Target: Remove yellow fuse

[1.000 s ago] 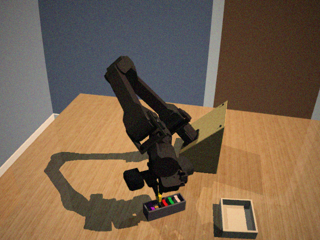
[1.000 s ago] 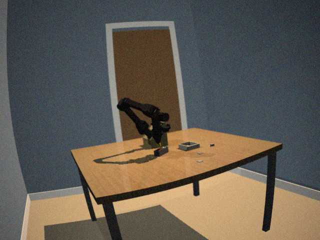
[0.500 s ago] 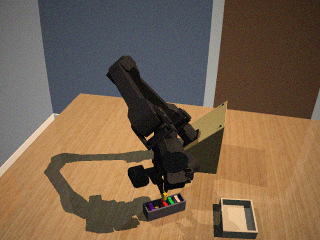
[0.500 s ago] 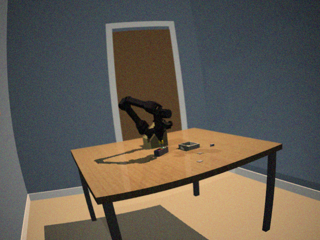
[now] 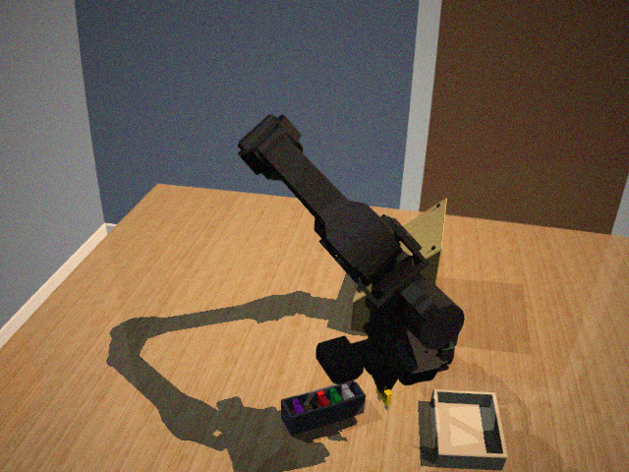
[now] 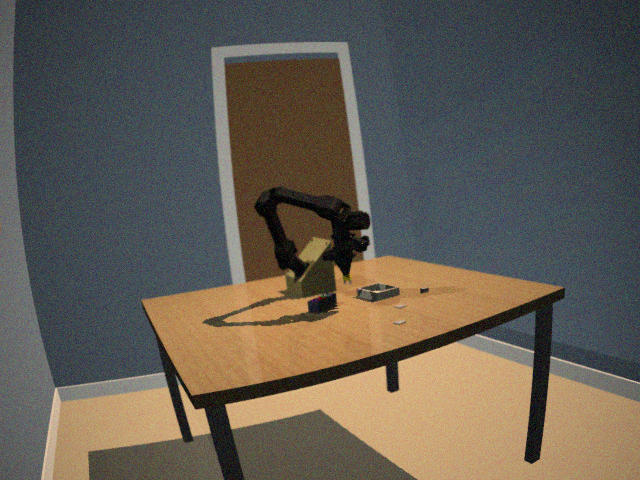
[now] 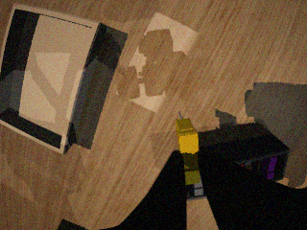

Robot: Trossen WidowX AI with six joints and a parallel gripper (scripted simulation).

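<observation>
Right now the grey tray is 3 cm behind my gripper tip, 13 cm to the left of it and 10 cm below it. Also, from my gripper tip: red fuse: 3 cm behind, 9 cm to the right, 8 cm below; yellow fuse: 1 cm below; purple fuse: 12 cm to the right, 8 cm below.
</observation>
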